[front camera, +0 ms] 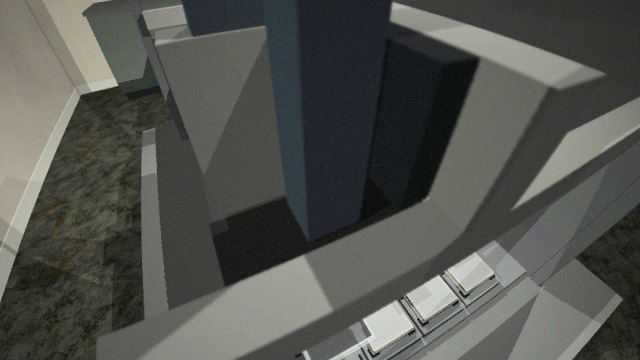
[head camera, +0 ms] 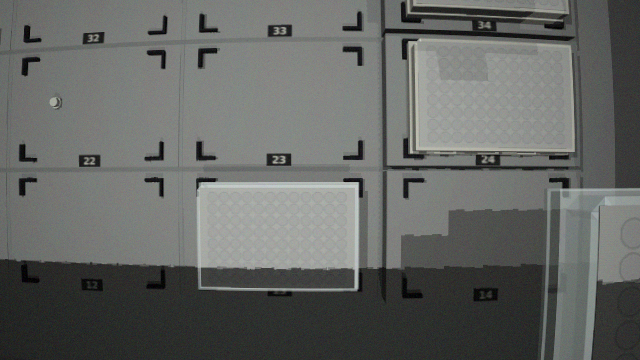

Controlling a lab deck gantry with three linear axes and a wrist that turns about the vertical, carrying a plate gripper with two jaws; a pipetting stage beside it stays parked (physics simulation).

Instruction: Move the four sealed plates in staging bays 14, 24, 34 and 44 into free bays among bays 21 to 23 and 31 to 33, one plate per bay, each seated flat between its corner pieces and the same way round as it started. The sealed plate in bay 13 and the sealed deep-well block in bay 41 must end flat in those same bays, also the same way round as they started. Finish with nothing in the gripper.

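Places are measured from the robot's base along level axes (x back, y right, z up), in millimetres.
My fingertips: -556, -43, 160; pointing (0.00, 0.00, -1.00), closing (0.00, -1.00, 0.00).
Note:
Ahead of a thing's pixels: the offset from my fingertips to its top centre, as dx, dy, dz. "pt": to the spot under its first point.
In the head view a sealed plate {pt +53, -27, +8} (head camera: pixel 620 250) with a clear rim looms large at the lower right, raised well above the deck. Its near edge {pt -54, +2, +8} (front camera: pixel 340 347) shows at the bottom of the front view. My gripper's jaws are hidden; the raised plate hangs level, held by them. Bay 14 {pt +50, -18, -145} (head camera: pixel 425 215) holds no plate. The sealed plate in bay 13 {pt +163, -6, -145} (head camera: pixel 277 230) lies flat. Sealed plates sit in bay 24 {pt +2, -103, -131} (head camera: pixel 495 100) (front camera: pixel 390 327) and bay 34 {pt +3, -175, -131} (head camera: pixel 490 7) (front camera: pixel 431 300); another, in bay 44 {pt -37, -318, -131} (front camera: pixel 470 272), shows in the front view. Bays 22, 23, 32 and 33 show no plates. Bay 41 is out of view.
A small pale knob {+361, -112, -156} (head camera: pixel 55 102) lies in bay 22. In the front view the blue mast (front camera: pixel 330 125) comes down behind the broad grey front beam (front camera: pixel 280 295), which hides most of the deck. A dark block (front camera: pixel 420 115) stands beside the mast.

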